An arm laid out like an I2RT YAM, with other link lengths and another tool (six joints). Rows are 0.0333 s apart.
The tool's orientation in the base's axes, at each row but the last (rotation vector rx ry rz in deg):
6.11 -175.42 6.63
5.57 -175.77 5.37
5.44 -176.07 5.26
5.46 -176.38 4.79
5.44 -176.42 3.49
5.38 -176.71 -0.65
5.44 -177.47 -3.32
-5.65 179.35 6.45
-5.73 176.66 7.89
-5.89 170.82 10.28
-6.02 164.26 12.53
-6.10 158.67 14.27
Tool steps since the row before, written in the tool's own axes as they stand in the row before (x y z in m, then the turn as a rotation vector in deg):
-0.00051 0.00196 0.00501 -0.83 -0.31 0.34
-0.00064 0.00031 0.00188 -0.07 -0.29 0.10
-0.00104 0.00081 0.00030 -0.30 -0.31 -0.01
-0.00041 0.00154 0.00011 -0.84 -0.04 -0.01
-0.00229 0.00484 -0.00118 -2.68 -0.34 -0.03
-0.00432 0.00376 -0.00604 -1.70 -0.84 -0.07
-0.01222 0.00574 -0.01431 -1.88 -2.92 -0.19
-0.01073 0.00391 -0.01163 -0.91 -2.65 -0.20
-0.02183 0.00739 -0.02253 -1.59 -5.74 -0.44
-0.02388 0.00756 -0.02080 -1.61 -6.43 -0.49
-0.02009 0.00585 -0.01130 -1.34 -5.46 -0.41
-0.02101 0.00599 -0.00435 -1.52 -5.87 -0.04
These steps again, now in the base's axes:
0.00000 0.00159 -0.00516 0.82 -0.28 -0.38
0.00049 0.00023 -0.00194 0.08 -0.29 -0.09
0.00097 0.00085 -0.00042 0.32 -0.29 0.01
0.00030 0.00155 -0.00022 0.84 0.01 -0.04
0.00205 0.00501 0.00085 2.69 -0.18 -0.12
0.00442 0.00398 0.00582 1.75 -0.74 -0.03
0.01246 0.00597 0.01401 2.06 -2.80 0.00
0.01040 0.00373 0.01199 1.07 -2.60 0.02
0.02012 0.00666 0.02428 1.95 -5.65 0.03
0.01988 0.00631 0.02500 2.01 -6.33 0.00
0.01592 0.00502 0.01694 1.68 -5.38 -0.01
0.01749 0.00596 0.01244 2.02 -5.71 -0.36

